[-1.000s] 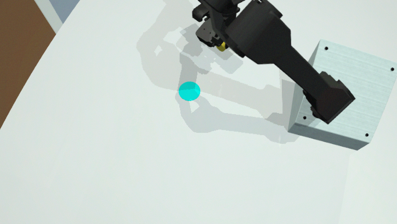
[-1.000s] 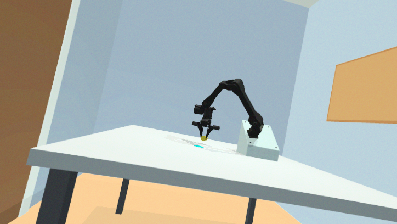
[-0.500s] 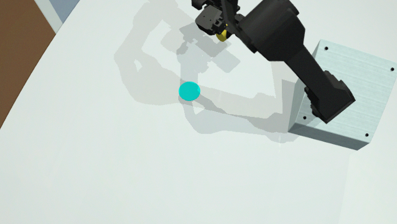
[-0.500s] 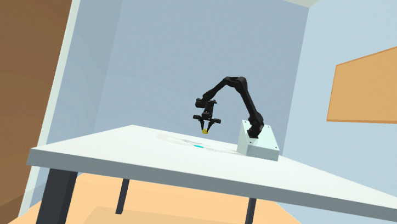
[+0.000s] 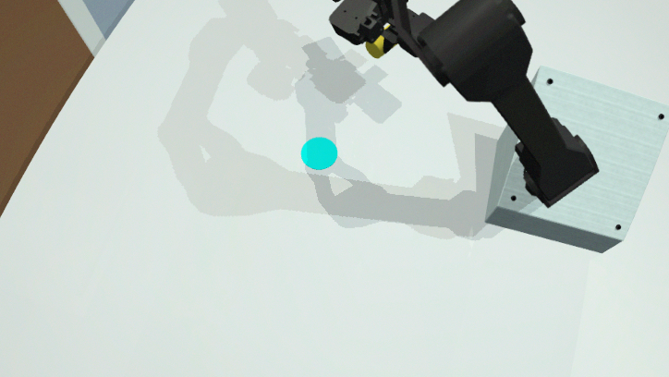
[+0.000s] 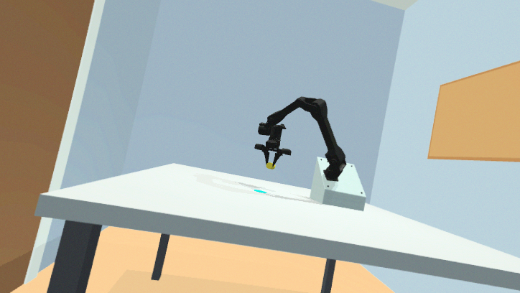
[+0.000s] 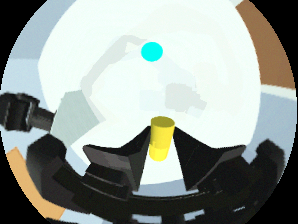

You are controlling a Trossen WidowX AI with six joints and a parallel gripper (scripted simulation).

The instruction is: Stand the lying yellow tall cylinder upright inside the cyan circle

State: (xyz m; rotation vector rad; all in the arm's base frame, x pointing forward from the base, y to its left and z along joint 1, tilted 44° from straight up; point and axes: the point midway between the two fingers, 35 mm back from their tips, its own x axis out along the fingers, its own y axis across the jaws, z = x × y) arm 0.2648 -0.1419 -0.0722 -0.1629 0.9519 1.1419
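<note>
My gripper tip is now 10 mm past the yellow tall cylinder and 20 mm to the left of it. Also, from my gripper tip: cyan circle (70 mm ahead, 140 mm to the left, 120 mm below).
</note>
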